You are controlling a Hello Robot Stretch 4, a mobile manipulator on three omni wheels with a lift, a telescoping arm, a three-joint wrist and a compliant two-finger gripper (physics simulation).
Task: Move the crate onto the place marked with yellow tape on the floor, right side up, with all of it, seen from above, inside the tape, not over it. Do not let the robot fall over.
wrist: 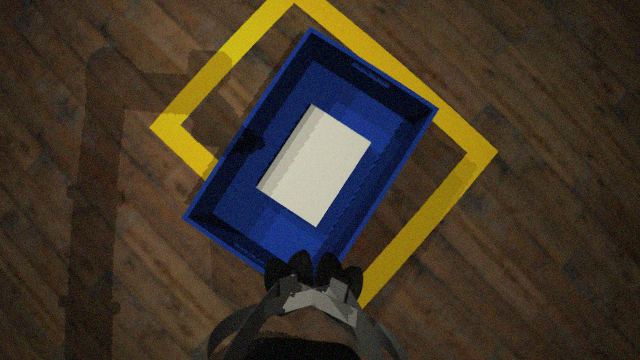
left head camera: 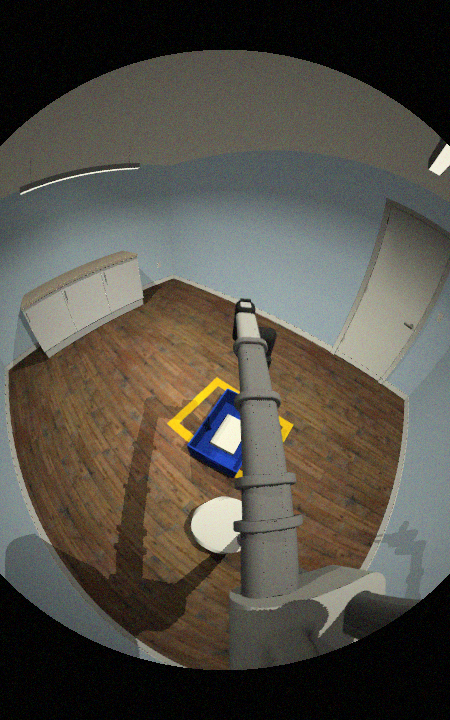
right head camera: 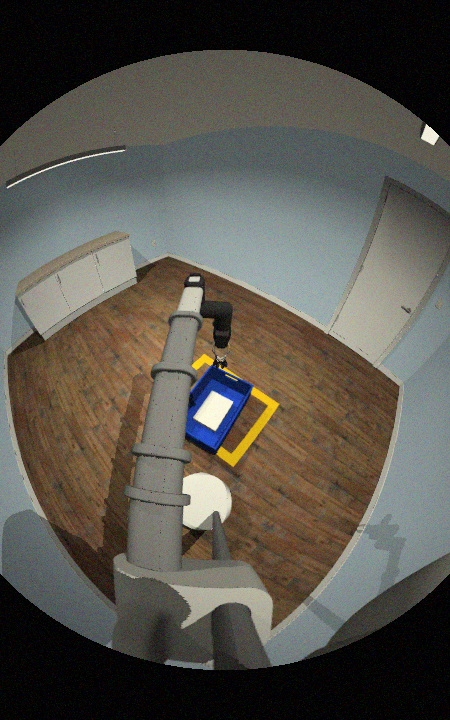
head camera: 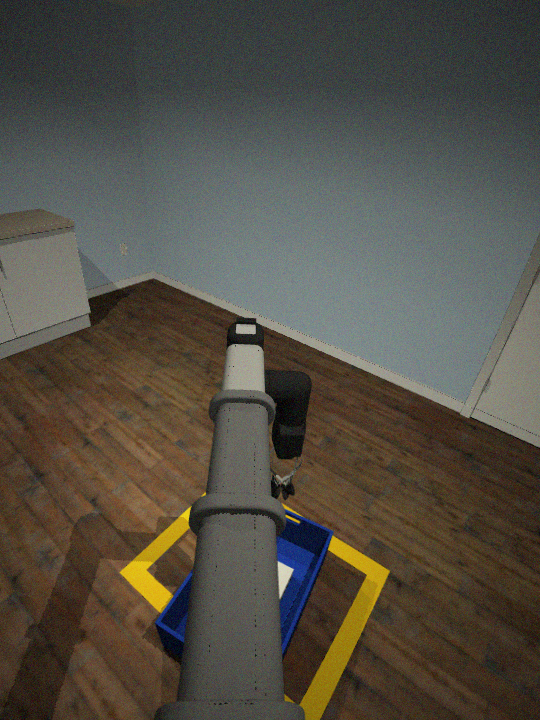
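Where they show: gripper, between the fingertips: (wrist: 314,271) (right head camera: 219,366) (head camera: 279,496); robot's base, origin of its link: (left head camera: 222,523) (right head camera: 201,500).
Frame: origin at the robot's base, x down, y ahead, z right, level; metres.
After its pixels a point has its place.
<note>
The blue crate (head camera: 302,552) @(y 0.914, x 0.009, z 0.275 m) (left head camera: 218,416) @(y 0.911, x 0.009, z -0.036 m) (right head camera: 220,383) @(y 1.017, x 0.007, z 0.115 m) (wrist: 290,240) @(y 0.502, x 0.009, z 0.005 m) stands upright on the floor, with a white block (head camera: 284,575) @(y 0.790, x -0.044, z 0.183 m) (left head camera: 228,434) @(y 0.718, x -0.044, z 0.046 m) (right head camera: 213,410) @(y 0.724, x -0.044, z 0.063 m) (wrist: 320,165) @(y 0.735, x -0.044, z 0.079 m) inside. It sits turned relative to the yellow tape (head camera: 348,633) @(y 0.597, x 0.027, z 0.421 m) (left head camera: 194,403) @(y 1.047, x 0.027, z -0.261 m) (right head camera: 252,432) @(y 0.561, x 0.027, z 0.391 m) (wrist: 419,225) @(y 0.576, x 0.027, z 0.404 m). Its near left corner crosses the tape and sticks out onto the floor, and its far right corner overlaps the tape in the wrist view. My gripper (head camera: 283,493) @(y 0.599, x -0.833, z 0.087 m) (right head camera: 219,364) @(y 0.599, x -0.833, z 0.087 m) (wrist: 314,271) @(y 0.599, x -0.833, z 0.087 m) is shut and empty, hanging raised above the floor. In the wrist view its fingertips overlap the crate's near corner. The arm hides part of the crate and tape.
My extended arm (head camera: 238,552) @(y 0.243, x -1.256, z 0.002 m) (left head camera: 265,451) @(y 0.186, x -1.256, z -0.001 m) (right head camera: 164,414) @(y 0.200, x -1.256, z 0.003 m) reaches over the taped area. My white round base (left head camera: 217,523) @(y 0.014, x -0.186, z -0.038 m) (right head camera: 206,499) @(y 0.018, x -0.187, z 0.041 m) is close to the crate's near side. A white cabinet (head camera: 40,279) @(y 2.602, x -0.506, z -1.534 m) (left head camera: 84,305) @(y 2.124, x -0.427, z -1.946 m) (right head camera: 79,281) @(y 2.165, x -0.493, z -1.911 m) stands at the left wall, a door (left head camera: 397,286) @(y 1.619, x -1.205, z 1.790 m) (right head camera: 397,265) @(y 1.609, x -1.241, z 1.799 m) at the right.
</note>
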